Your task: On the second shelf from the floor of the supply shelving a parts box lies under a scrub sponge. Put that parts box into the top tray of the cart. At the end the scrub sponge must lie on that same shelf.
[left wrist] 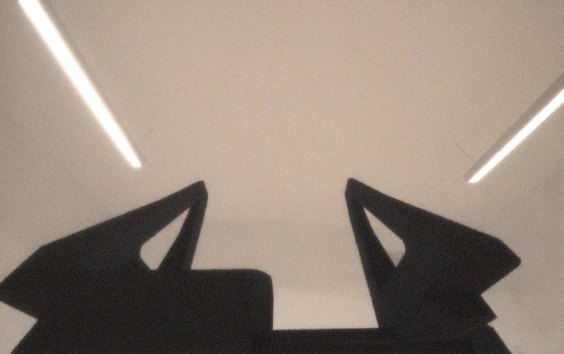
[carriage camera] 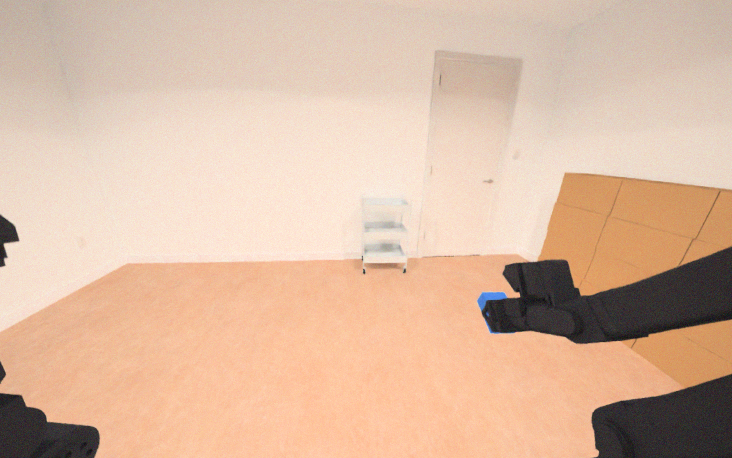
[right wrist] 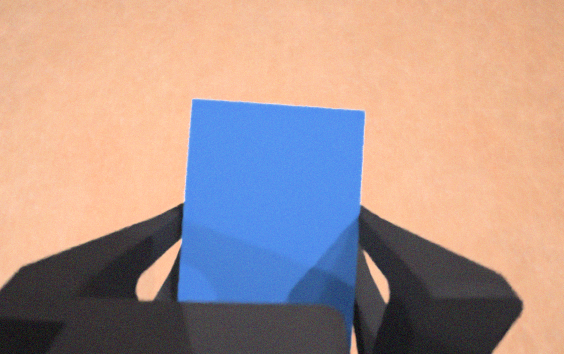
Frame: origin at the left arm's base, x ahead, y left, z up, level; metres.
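Seen in the pictures: left gripper, between the fingertips: (left wrist: 276,186); right gripper, between the fingertips: (carriage camera: 494,312) (right wrist: 273,206).
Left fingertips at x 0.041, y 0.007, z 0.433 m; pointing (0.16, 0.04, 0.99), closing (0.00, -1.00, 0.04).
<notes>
A point is followed by its place in that frame.
A blue parts box (carriage camera: 492,297) @(y -0.687, x 0.331, z 0.083 m) (right wrist: 275,185) @(y -0.697, x 0.319, z 0.079 m) is held between the fingers of my right gripper (right wrist: 273,206) @(y -0.696, x 0.322, z 0.043 m), above the floor. My left gripper (left wrist: 276,186) @(y 0.007, x 0.041, z 0.433 m) is open and empty, with the ceiling behind it in the left wrist view; part of the left arm shows at the left edge of the carriage view. The white three-tray cart (carriage camera: 384,252) @(y -0.663, x 2.067, z -0.632 m) stands far off against the back wall, and its top tray (carriage camera: 384,201) @(y -0.650, x 2.155, z -0.070 m) is well away from the box. The supply shelving and the scrub sponge do not show in these views.
A closed door (carriage camera: 469,156) @(y -1.547, x 2.211, z 0.414 m) is in the back wall, just right of the cart. A large stack of brown cardboard boxes (carriage camera: 653,210) @(y -2.206, x 1.002, z 0.151 m) stands at the right, behind the right arm. The tan floor (carriage camera: 269,345) @(y 0.223, x 0.956, z -0.764 m) stretches between me and the cart.
</notes>
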